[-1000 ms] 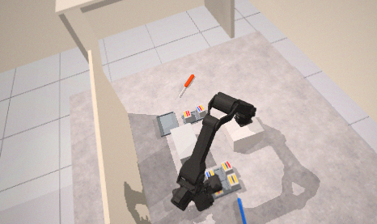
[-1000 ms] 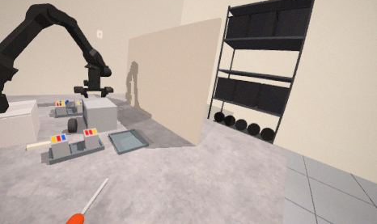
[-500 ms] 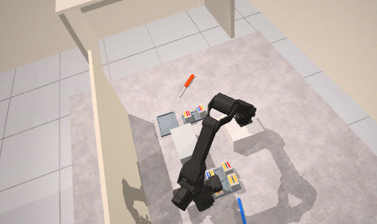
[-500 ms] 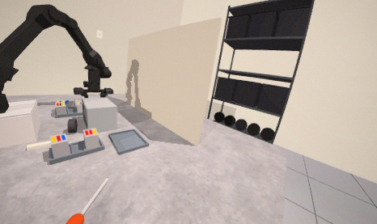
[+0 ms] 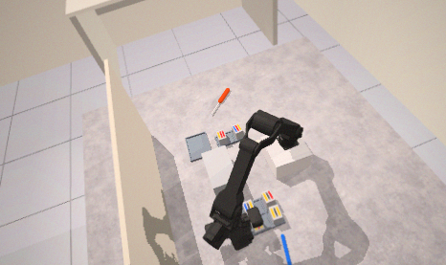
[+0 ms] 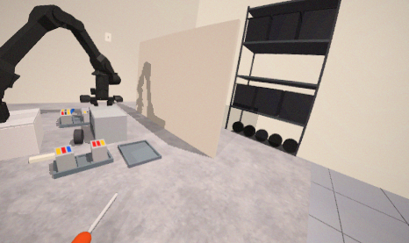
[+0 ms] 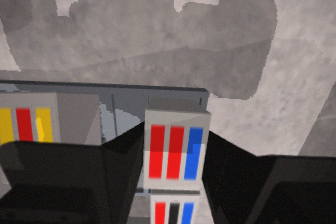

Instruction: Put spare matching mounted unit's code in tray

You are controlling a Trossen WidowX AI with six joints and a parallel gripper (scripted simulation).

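The tray is 420 mm to the right of my gripper tip, 10 mm below it and 10 mm behind it. Round my gripper tip: mounted unit 220 mm to the right, 40 mm behind, 30 mm above; then blue pen 140 mm to the left, 120 mm behind, 10 mm below; then rack 80 mm behind, 20 mm to the right, 10 mm below.
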